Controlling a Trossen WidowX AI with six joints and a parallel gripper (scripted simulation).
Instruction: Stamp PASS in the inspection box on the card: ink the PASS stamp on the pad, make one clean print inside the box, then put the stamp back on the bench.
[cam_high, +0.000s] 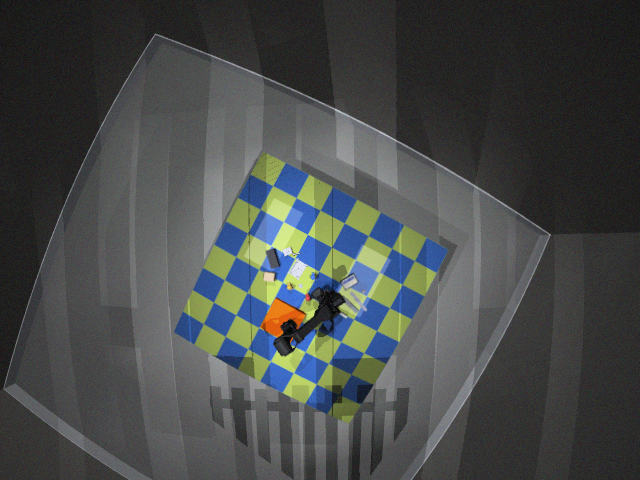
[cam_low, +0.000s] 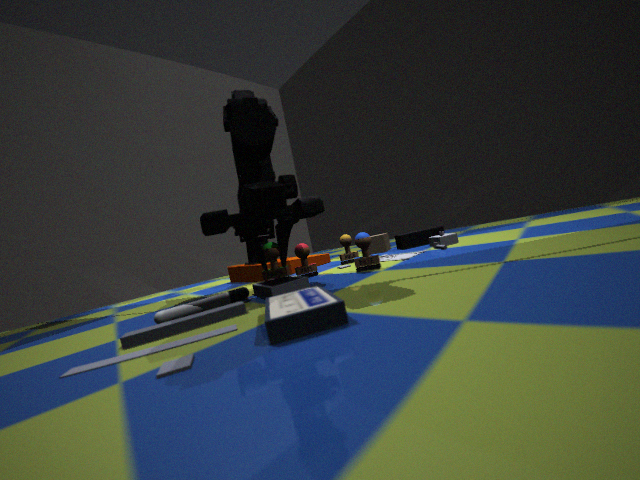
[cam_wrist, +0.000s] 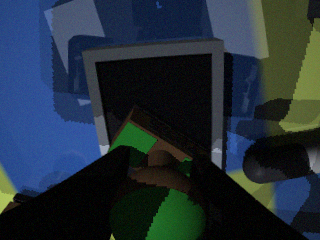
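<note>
Now: the ink pad 30 mm below my gripper tip. Round my gripper tip: marker 20 mm behind, 90 mm to the right, 30 mm below; red-knobbed stamp 60 mm behind, 80 mm to the left, 20 mm below; green-knobbed stamp right at my gripper tip.
</note>
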